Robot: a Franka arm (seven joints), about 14 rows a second.
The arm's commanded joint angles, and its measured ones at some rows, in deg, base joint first. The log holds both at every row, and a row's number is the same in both.
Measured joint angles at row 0:
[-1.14 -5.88 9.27 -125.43 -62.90 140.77 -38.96]
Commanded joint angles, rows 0 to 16:
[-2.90 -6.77 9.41 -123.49 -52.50 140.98 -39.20]
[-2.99 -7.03 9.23 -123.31 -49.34 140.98 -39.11]
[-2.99 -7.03 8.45 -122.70 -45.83 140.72 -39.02]
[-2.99 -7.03 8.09 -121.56 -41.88 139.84 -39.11]
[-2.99 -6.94 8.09 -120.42 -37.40 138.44 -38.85]
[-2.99 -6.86 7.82 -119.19 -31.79 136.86 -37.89]
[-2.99 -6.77 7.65 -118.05 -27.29 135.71 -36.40]
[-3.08 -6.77 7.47 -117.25 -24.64 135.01 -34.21]
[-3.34 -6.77 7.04 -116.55 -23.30 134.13 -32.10]
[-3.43 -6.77 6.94 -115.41 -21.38 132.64 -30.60]
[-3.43 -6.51 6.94 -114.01 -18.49 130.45 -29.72]
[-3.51 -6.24 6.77 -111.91 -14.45 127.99 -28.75]
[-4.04 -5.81 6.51 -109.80 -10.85 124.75 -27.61]
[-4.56 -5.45 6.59 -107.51 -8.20 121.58 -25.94]
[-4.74 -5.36 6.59 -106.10 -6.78 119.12 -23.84]
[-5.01 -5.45 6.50 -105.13 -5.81 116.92 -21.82]
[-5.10 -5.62 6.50 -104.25 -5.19 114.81 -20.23]
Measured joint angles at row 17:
[-4.12 -6.71 5.85 -107.67 -7.61 119.54 -23.88]
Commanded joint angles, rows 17 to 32:
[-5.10 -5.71 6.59 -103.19 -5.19 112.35 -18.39]
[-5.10 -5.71 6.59 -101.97 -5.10 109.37 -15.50]
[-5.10 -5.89 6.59 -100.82 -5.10 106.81 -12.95]
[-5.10 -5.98 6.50 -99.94 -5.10 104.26 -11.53]
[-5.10 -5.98 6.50 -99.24 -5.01 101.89 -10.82]
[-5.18 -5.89 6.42 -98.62 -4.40 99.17 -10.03]
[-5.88 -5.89 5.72 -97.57 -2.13 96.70 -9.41]
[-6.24 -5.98 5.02 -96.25 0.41 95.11 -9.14]
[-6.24 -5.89 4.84 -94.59 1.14 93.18 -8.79]
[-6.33 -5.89 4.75 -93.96 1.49 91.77 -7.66]
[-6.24 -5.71 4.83 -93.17 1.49 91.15 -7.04]
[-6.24 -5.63 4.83 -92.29 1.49 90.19 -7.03]
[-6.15 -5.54 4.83 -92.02 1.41 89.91 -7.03]
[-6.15 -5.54 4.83 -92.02 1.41 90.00 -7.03]
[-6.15 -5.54 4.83 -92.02 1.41 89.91 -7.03]
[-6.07 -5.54 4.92 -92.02 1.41 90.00 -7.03]
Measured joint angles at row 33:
[-5.72 -6.67 4.48 -93.91 0.30 91.66 -7.83]
